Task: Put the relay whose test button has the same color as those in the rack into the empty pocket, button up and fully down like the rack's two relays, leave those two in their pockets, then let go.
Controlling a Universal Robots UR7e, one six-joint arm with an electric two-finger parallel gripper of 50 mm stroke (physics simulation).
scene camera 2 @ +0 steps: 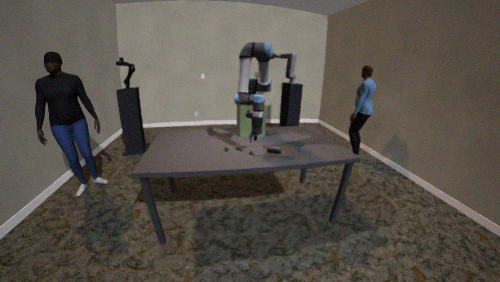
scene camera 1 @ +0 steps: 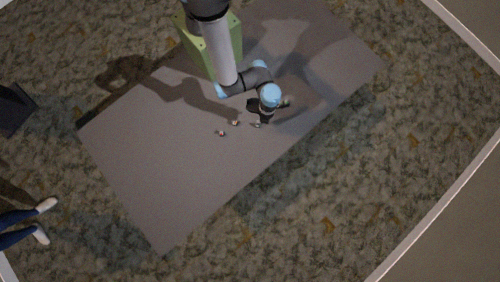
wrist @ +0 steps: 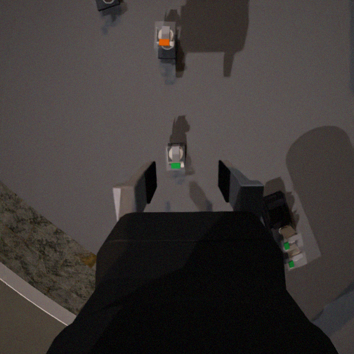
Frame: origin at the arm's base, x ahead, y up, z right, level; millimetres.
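Seen in the pictures: gripper, between the fingertips: (scene camera 2: 253,141) (scene camera 1: 259,119).
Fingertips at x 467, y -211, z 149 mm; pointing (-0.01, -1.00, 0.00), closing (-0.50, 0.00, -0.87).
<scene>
Pixels of each thing's top centre, then the offset from my fingertips to it. Level surfaces: height alone.
- relay with a green test button, centre of its top: (scene camera 2: 251,149) dx +4, dy -61, dz +12 mm
- relay with an orange button, centre of its top: (scene camera 1: 234,122) (scene camera 2: 238,144) dx -103, dy -61, dz +82 mm
- relay with a red button, centre of its top: (scene camera 1: 221,132) (scene camera 2: 226,145) dx -123, dy -61, dz +175 mm
- table, height of its surface: dy -104 mm
A relay with a green test button (wrist: 175,154) (scene camera 1: 258,124) (scene camera 2: 251,151) stands on the table, button up. My gripper (wrist: 186,173) (scene camera 2: 254,138) is open and empty above the table; in the wrist view this relay shows beyond the fingertips, between the fingers and nearer the left one. The black rack (wrist: 286,218) (scene camera 2: 274,150) is to the right in the wrist view, partly hidden by the right finger. Its upper-end pocket (wrist: 275,204) is empty; two relays with green buttons (wrist: 291,240) (wrist: 297,259) sit in the others. The arm hides part of the rack in scene camera 1.
A relay with an orange button (wrist: 165,39) (scene camera 1: 235,122) (scene camera 2: 238,148) stands farther off. A relay with a red button (scene camera 1: 221,133) (scene camera 2: 226,149) stands beyond it, cut off at the wrist view's top edge. The table (scene camera 1: 165,200) (scene camera 2: 200,162) has its near edge beyond the green relay.
</scene>
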